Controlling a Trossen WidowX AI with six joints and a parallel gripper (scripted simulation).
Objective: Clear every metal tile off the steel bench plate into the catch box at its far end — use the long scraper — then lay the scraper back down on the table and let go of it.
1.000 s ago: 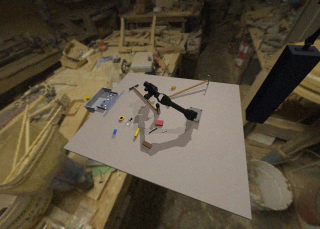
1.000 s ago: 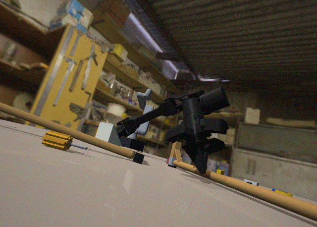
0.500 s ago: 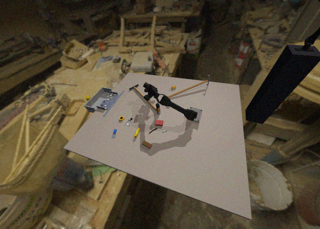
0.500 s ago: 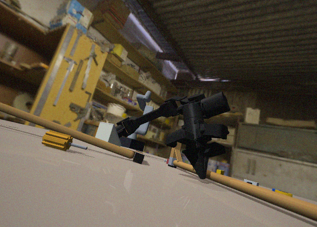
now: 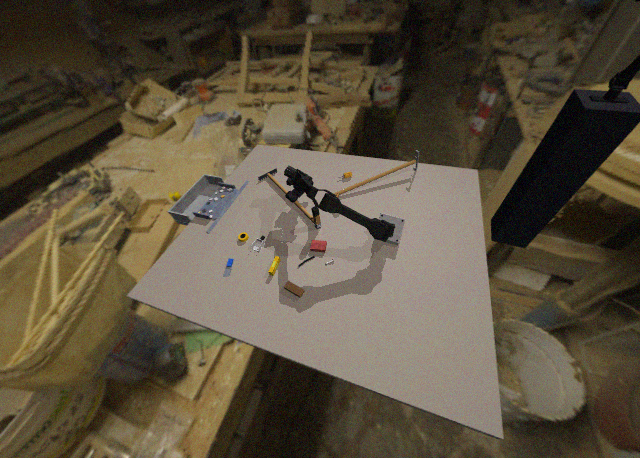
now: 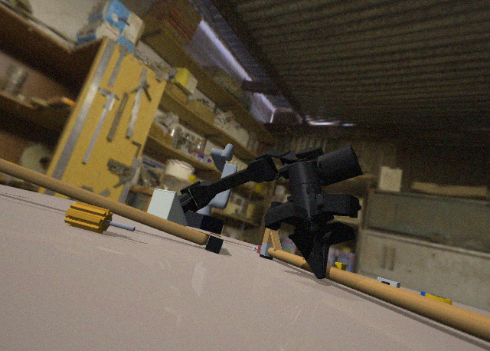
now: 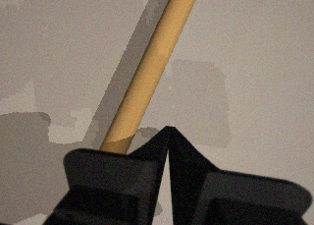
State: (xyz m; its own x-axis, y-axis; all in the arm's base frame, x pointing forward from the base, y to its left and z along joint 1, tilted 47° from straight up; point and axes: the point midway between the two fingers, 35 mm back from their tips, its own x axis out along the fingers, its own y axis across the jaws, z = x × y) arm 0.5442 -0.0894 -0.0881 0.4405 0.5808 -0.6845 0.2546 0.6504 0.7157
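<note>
Now: the long scraper 3 cm ahead of my gripper tip, 2 cm to the left of it and 5 cm above it. Round my gripper tip: orange piece 22 cm behind, 26 cm to the right, 1 cm above; then red block 26 cm behind, 29 cm to the left; then silver clip 4 cm ahead, 37 cm to the left.
</note>
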